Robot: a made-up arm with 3 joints. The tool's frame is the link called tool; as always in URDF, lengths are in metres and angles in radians. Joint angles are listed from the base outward. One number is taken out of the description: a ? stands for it. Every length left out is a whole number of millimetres.
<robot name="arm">
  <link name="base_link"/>
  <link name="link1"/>
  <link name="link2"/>
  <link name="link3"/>
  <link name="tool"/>
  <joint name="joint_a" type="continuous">
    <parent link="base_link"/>
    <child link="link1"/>
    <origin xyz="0 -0.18 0.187" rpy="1.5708 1.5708 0"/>
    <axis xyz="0 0 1"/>
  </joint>
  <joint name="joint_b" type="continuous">
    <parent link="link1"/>
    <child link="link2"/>
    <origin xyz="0.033 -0.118 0" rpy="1.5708 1.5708 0"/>
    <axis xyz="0 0 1"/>
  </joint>
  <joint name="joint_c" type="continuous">
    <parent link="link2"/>
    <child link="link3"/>
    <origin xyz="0.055 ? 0" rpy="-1.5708 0 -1.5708"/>
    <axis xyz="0 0 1"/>
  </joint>
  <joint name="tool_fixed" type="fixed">
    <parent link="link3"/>
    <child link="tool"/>
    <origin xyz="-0.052 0.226 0" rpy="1.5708 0 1.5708"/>
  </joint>
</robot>
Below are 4 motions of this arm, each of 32 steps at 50 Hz.
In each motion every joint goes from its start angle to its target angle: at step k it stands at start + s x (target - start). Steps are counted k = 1, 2, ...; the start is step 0. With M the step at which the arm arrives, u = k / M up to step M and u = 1 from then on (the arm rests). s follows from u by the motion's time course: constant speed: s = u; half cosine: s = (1 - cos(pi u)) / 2; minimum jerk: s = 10 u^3 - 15 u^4 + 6 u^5.
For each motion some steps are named. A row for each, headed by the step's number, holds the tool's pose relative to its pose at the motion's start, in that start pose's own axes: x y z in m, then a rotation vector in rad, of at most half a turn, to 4 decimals.
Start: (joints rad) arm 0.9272 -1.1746 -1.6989
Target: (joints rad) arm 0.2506 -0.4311 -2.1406
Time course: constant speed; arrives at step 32
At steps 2, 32:
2: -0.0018 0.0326 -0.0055 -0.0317 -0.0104 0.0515
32: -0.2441 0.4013 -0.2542 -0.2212 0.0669 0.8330

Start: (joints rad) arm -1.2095 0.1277 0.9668
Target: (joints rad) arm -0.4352 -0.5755 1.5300
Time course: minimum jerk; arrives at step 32
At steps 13, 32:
13: -0.0196 -0.0362 -0.0751 0.1148 -0.0707 0.1982
32: 0.0358 -0.0999 -0.2392 0.0440 -0.2289 0.6722

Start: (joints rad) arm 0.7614 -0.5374 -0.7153
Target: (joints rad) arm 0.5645 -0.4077 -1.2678
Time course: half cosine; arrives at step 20
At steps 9, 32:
9: 0.0295 0.0265 0.0209 -0.0669 -0.1605 0.0131
32: 0.0587 0.0710 0.0423 -0.1465 -0.3759 0.0594

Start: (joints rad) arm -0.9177 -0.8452 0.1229
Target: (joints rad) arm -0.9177 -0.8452 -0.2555
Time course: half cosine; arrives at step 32
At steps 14, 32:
14: 0.0053 0.0000 0.0349 0.0000 -0.1523 0.0000
32: 0.0032 0.0000 0.0872 0.0000 -0.3784 0.0000

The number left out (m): -0.392
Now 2 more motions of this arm.
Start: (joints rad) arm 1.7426 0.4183 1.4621
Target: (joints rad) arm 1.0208 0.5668 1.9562
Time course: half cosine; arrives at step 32
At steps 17, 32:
17: -0.0768 -0.0150 0.0008 -0.1754 0.6258 -0.0861
32: -0.1531 -0.0272 0.0449 -0.3307 1.1247 -0.1948

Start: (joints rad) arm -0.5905 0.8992 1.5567
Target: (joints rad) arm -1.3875 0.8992 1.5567
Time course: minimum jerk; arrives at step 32
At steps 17, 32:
17: -0.0427 -0.0542 0.0284 -0.3484 0.2769 0.0049
32: -0.0682 -0.0871 0.0704 -0.6238 0.4959 0.0088

